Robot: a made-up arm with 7 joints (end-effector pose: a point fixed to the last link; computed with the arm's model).
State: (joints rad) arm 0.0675 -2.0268 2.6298 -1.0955 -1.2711 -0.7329 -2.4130
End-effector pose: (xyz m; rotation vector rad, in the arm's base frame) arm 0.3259 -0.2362 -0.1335 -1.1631 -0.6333 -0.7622
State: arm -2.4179 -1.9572 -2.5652 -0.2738 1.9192 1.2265 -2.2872
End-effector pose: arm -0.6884 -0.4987 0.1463 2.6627 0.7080 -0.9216
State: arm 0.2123 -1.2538 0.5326 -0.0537 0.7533 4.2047 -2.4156
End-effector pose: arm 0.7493 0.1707 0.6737 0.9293 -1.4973 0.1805
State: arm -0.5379 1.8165 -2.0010 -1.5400 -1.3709 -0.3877 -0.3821
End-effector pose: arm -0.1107 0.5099 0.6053 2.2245 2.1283 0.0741
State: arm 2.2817 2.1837 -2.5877 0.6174 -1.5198 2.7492 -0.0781
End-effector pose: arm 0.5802 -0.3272 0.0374 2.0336 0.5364 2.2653
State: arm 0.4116 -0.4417 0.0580 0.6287 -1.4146 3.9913 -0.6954
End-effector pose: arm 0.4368 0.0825 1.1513 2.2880 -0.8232 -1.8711
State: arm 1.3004 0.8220 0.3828 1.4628 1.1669 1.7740 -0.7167
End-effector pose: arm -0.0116 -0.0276 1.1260 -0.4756 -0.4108 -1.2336
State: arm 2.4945 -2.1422 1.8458 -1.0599 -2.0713 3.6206 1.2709
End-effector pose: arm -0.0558 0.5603 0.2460 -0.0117 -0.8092 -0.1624
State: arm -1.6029 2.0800 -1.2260 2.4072 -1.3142 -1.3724 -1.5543
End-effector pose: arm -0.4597 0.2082 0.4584 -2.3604 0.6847 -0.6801
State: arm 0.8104 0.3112 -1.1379 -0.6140 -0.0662 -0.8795 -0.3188
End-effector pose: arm -0.3291 -0.2270 1.2697 2.2031 -0.3591 1.9197
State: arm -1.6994 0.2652 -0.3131 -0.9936 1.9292 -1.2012 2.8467
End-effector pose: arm 0.2665 0.3963 1.1089 0.4979 -2.3798 1.5732
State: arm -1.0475 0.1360 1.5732 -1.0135 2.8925 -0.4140 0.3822
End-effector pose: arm -0.5918 -0.0331 1.1167 0.0263 -2.9835 -0.0259
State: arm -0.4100 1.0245 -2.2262 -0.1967 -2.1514 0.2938 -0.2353
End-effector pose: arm -0.6225 0.2662 1.1734 -0.6756 -2.0850 -1.8402
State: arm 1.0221 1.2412 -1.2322 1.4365 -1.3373 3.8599 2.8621
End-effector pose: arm 0.0561 -0.6620 0.7760 -0.2335 -1.0876 -0.7504
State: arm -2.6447 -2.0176 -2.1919 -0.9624 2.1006 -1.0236 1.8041
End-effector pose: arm -0.3756 -0.3009 -0.1386 0.0289 1.7121 2.1835
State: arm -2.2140 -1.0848 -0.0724 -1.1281 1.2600 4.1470 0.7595
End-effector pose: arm -0.2530 -0.4080 1.0241 -1.8973 2.3045 0.9488
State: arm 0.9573 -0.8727 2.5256 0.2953 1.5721 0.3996 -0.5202
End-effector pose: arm 0.2902 0.4740 1.2593 0.8037 0.1514 1.1457
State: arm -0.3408 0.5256 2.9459 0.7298 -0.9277 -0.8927 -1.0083
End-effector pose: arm -0.5887 0.2720 1.0760 0.1299 2.1705 0.3266
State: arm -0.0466 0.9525 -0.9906 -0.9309 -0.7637 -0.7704 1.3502
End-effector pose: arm -0.7146 0.2372 0.6666 1.0565 1.3468 -1.4276
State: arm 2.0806 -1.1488 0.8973 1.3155 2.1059 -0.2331 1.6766
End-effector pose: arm -0.6549 0.2791 0.5189 0.2527 -0.1164 -1.4710
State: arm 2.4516 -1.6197 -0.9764 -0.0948 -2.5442 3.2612 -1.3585
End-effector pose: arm -0.6130 0.3951 0.3895 -2.7827 -1.0527 -0.5681
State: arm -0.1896 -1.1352 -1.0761 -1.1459 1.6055 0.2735 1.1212
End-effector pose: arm 0.6389 0.2080 0.9476 -2.3482 0.0162 -0.7195
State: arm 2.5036 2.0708 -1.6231 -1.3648 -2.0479 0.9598 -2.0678
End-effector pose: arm 0.1543 -0.6094 0.4683 2.2435 0.7228 -1.5417
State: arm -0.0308 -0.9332 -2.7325 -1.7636 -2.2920 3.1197 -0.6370
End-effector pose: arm 0.3976 -0.1236 0.4196 1.7730 -0.5985 1.7928
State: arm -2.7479 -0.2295 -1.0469 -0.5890 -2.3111 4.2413 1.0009
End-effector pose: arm 0.0459 -0.2296 1.1340 -2.7313 0.9102 1.1916
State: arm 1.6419 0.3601 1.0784 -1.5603 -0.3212 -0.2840 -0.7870
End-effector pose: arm 0.5704 -0.2792 0.8267 0.0246 -0.1320 -1.1826
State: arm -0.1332 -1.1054 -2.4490 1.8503 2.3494 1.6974 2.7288
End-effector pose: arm 0.0003 -0.3797 0.8239 1.0128 -0.3933 -1.2128
